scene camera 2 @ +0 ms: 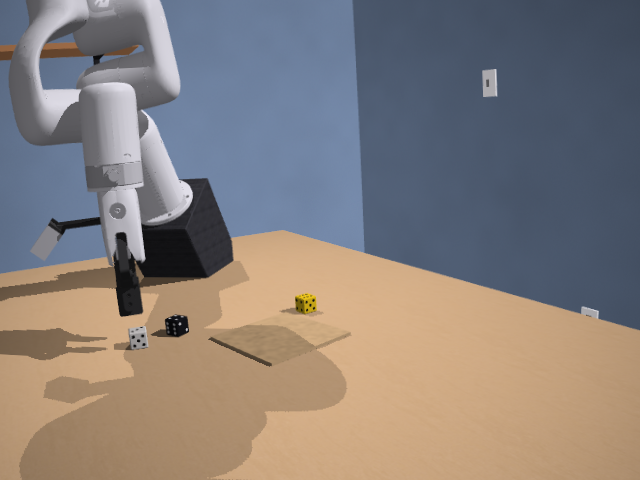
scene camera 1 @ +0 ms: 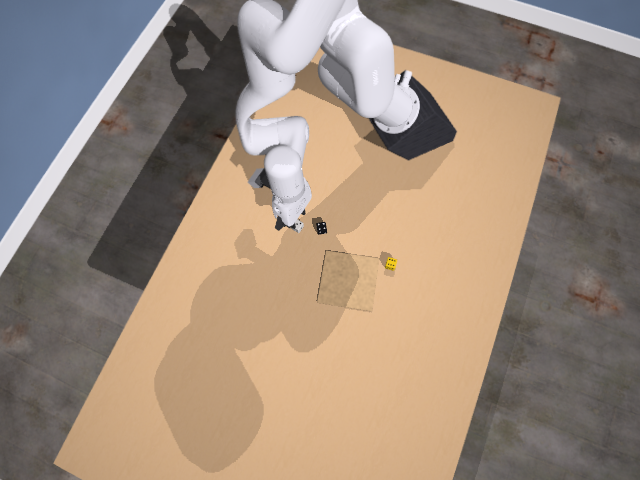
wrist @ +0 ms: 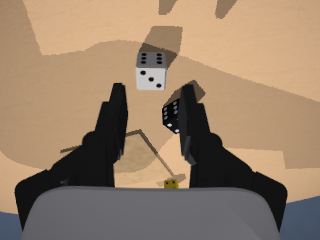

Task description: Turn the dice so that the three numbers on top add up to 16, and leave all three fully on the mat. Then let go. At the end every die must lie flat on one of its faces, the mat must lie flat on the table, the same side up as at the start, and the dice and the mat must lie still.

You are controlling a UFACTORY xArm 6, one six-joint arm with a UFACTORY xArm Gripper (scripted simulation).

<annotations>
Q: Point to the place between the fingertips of my gripper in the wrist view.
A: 153, 99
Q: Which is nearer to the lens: the white die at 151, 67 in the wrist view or the tan mat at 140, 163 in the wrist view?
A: The white die.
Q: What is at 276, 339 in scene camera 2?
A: A tan mat.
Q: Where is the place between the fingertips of my gripper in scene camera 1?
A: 295, 218
</annotations>
